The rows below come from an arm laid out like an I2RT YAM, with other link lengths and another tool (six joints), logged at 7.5 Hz.
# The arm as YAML. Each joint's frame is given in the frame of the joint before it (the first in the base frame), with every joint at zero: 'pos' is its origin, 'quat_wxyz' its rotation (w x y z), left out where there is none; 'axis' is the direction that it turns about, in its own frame. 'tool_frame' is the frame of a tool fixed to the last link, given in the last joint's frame.
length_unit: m
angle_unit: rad
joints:
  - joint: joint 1
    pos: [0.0, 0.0, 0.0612]
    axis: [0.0, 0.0, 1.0]
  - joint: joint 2
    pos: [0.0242, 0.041, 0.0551]
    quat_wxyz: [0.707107, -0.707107, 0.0, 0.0]
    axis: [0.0, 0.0, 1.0]
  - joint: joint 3
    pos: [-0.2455, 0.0, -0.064]
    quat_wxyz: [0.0, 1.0, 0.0, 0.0]
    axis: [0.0, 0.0, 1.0]
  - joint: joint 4
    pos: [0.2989, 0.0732, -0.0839]
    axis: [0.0, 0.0, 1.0]
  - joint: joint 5
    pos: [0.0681, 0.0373, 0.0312]
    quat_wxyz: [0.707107, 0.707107, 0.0, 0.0]
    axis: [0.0, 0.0, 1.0]
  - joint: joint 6
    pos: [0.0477, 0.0, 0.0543]
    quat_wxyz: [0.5, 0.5, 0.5, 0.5]
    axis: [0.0, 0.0, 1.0]
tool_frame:
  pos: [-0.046, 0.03, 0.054]
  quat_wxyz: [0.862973, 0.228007, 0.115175, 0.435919]
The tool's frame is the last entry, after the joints.
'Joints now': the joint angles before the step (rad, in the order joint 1, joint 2, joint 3, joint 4, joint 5, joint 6). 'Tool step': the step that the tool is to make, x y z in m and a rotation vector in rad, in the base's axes. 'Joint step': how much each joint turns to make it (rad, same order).
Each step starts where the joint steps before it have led.
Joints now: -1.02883, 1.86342, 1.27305, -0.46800, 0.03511, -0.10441
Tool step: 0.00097, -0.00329, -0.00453, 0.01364, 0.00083, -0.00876
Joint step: -0.00336, 0.02527, 0.01679, -0.00390, -0.00290, 0.00778
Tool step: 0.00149, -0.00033, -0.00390, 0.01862, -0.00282, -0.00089
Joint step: -0.00037, 0.01912, 0.01096, -0.00654, -0.01030, 0.00612
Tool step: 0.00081, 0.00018, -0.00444, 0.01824, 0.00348, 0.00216
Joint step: 0.00018, 0.01904, 0.01019, -0.00861, -0.00656, 0.00116
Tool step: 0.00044, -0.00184, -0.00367, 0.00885, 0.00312, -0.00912
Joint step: -0.00150, 0.01658, 0.00954, -0.00229, 0.00175, 0.00764
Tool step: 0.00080, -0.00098, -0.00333, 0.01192, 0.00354, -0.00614
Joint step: -0.00012, 0.01651, 0.01090, -0.00656, -0.00012, 0.00675
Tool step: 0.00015, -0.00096, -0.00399, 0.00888, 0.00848, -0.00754
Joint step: 0.00008, 0.01569, 0.00845, -0.00484, 0.00573, 0.00573
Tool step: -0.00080, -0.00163, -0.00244, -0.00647, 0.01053, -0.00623
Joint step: -0.00027, 0.00569, 0.00080, 0.00506, 0.01372, 0.00021
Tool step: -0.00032, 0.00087, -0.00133, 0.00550, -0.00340, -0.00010
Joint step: -0.00106, 0.00081, -0.00415, 0.00191, -0.00561, 0.00153
